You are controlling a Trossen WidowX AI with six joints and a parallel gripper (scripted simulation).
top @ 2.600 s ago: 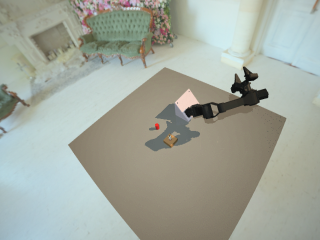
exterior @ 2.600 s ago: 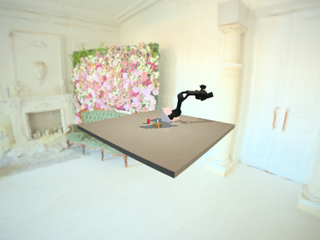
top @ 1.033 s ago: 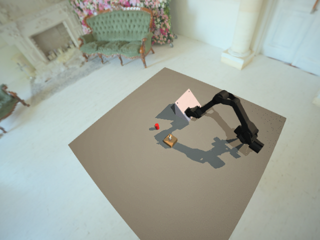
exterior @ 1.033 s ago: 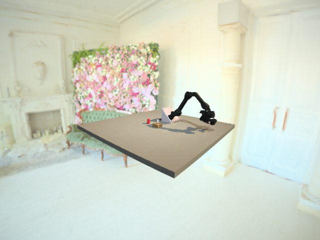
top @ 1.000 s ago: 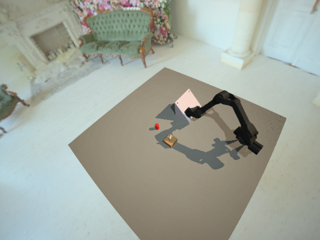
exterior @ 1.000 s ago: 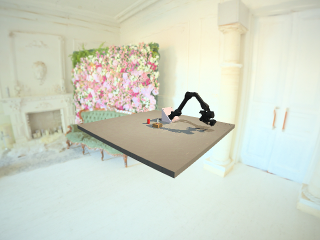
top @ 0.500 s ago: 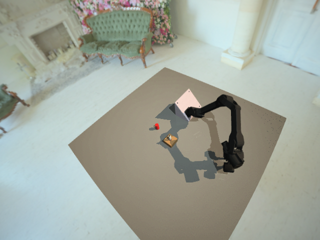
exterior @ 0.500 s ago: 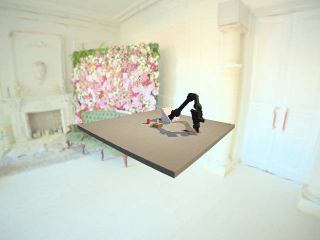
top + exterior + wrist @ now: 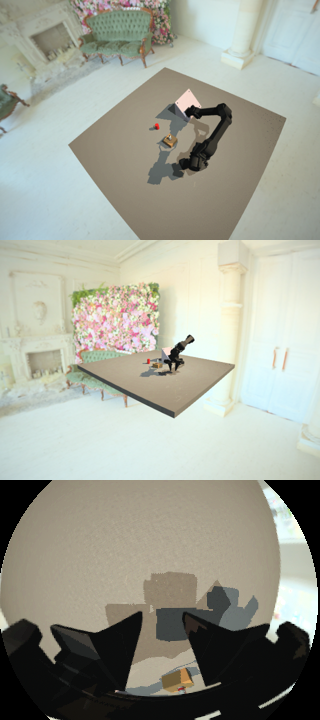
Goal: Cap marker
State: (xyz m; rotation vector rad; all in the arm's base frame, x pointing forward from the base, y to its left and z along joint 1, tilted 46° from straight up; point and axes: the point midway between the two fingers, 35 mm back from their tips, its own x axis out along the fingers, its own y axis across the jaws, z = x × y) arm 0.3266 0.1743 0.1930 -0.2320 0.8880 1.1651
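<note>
The red cap lies 39 cm to the right of my gripper tip and 9 cm behind it.
</note>
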